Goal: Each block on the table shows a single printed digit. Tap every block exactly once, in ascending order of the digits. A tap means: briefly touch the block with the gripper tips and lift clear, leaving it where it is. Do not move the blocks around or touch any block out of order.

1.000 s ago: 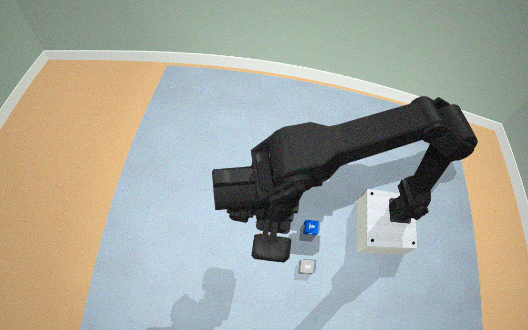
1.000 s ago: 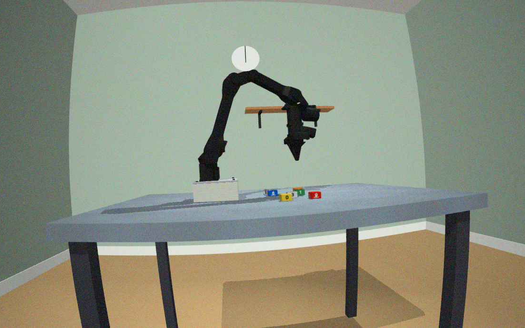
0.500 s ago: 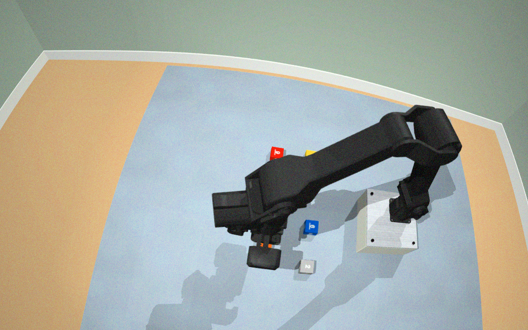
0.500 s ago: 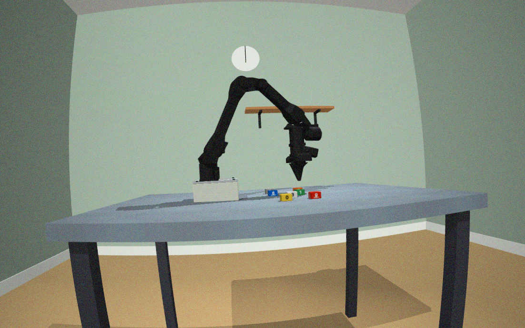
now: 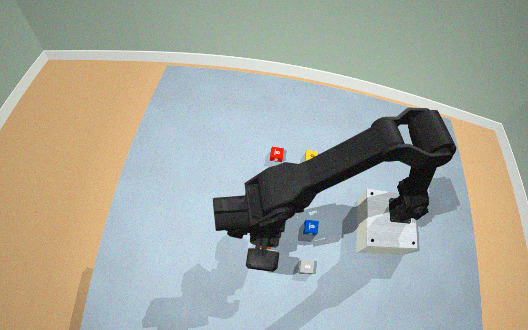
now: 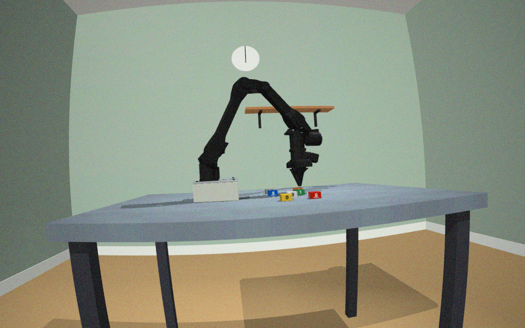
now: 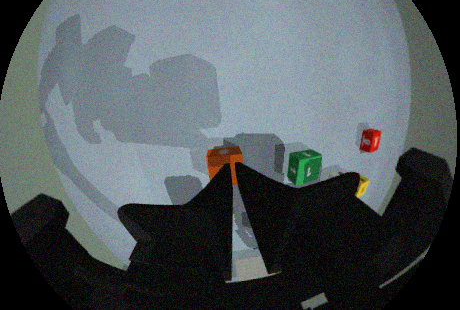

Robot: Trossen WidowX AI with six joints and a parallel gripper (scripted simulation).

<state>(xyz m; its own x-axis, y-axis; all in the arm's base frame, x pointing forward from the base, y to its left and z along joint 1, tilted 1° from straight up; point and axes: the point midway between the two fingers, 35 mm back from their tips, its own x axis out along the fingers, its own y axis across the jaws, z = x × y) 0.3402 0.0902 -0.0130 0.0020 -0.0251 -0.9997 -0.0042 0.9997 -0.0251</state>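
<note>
Right now my gripper tip is 20 mm above the orange block, 10 mm to the right of it and 10 mm past it. The rest, counted from my gripper tip: blue block 110 mm behind, 40 mm to the right, 20 mm below; green block 80 mm to the right, 20 mm below, 20 mm behind; grey block 110 mm behind, 60 mm to the left, 20 mm below.
</note>
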